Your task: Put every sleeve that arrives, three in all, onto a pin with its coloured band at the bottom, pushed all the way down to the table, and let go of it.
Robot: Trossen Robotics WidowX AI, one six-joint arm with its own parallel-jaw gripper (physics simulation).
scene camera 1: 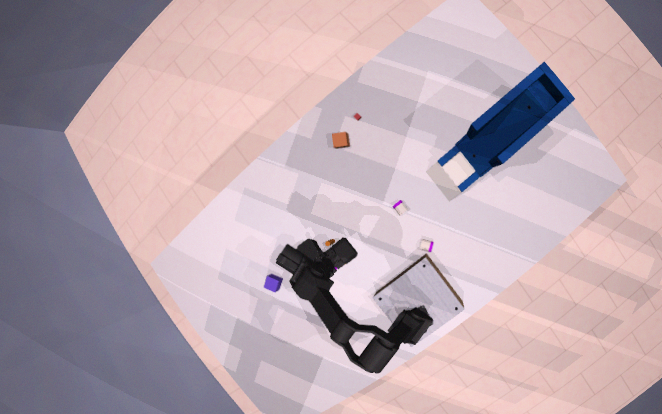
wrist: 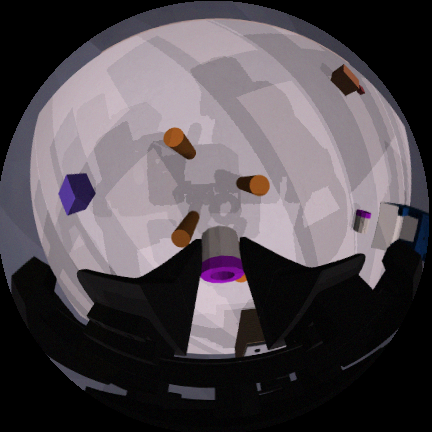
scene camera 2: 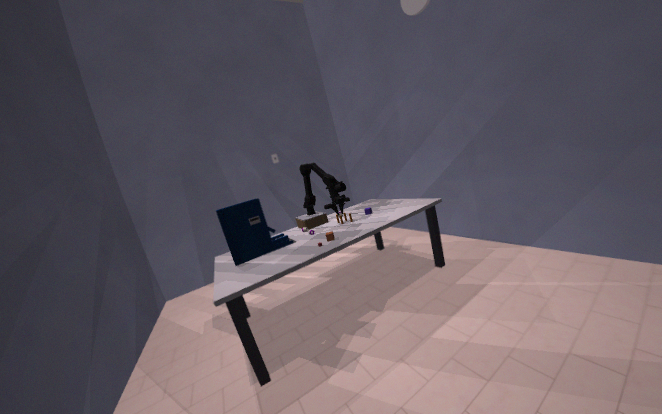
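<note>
My gripper [wrist: 220,243] [scene camera 2: 340,212] is shut on a grey sleeve [wrist: 220,243] with a magenta band. The sleeve is tilted; its banded end, with the hole, faces the wrist camera and appears to be the upper end. Several orange-brown pins stand on the table: the far-left pin [wrist: 174,137], the right pin [wrist: 259,185] and the near-left pin [wrist: 180,237] are bare. Another pin [wrist: 241,279] is mostly hidden behind the sleeve. A second sleeve [scene camera 1: 401,208] [scene camera 2: 311,232] [wrist: 361,223] lies on its side. A third sleeve [scene camera 1: 425,245] [scene camera 2: 304,229] lies near the wood-sided box.
A wood-sided box [scene camera 1: 425,290] [scene camera 2: 312,221] is near the arm's base. A blue chute [scene camera 1: 515,125] [scene camera 2: 245,235] has a white block [scene camera 1: 458,170] at its end. A purple cube [scene camera 1: 273,283] [wrist: 76,194], an orange cube [scene camera 1: 340,140] [wrist: 345,80] and a small red cube [scene camera 1: 357,116] lie around.
</note>
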